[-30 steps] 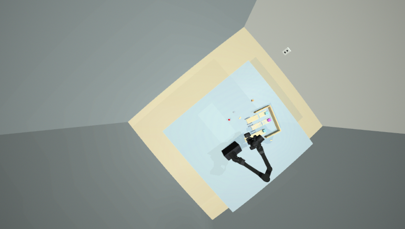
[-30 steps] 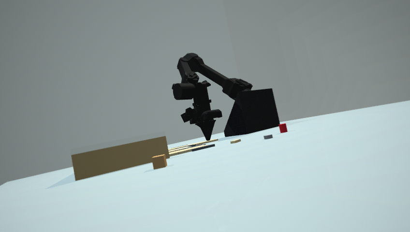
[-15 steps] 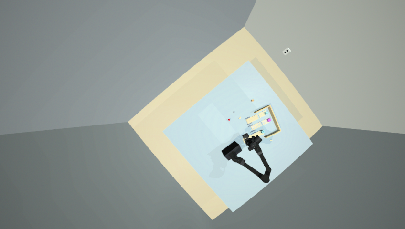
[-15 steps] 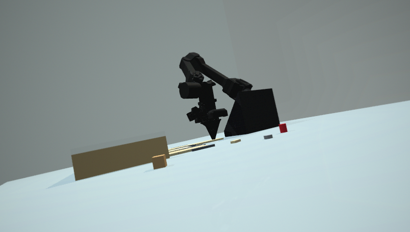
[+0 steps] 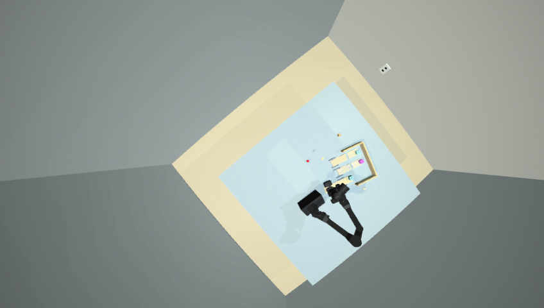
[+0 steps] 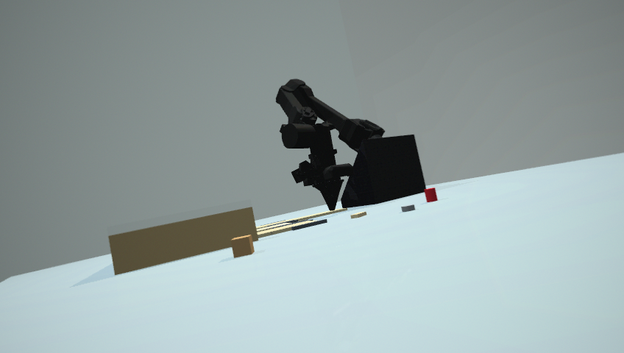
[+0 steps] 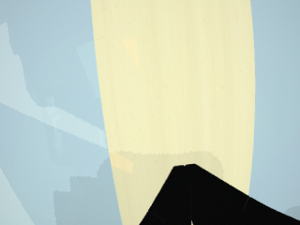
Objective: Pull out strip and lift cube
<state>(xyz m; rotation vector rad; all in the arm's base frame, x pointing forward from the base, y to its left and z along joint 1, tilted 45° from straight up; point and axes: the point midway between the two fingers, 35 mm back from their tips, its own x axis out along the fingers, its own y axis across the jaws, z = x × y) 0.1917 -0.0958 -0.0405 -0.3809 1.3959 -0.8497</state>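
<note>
My gripper tip is now 100 mm short of the strip and 30 mm to the left of it. Also, from my gripper tip: grey piece 130 mm ahead, 320 mm to the left; red cylinder 30 mm ahead, 300 mm to the left, 10 mm above; orange block 380 mm ahead, 280 mm to the left.
</note>
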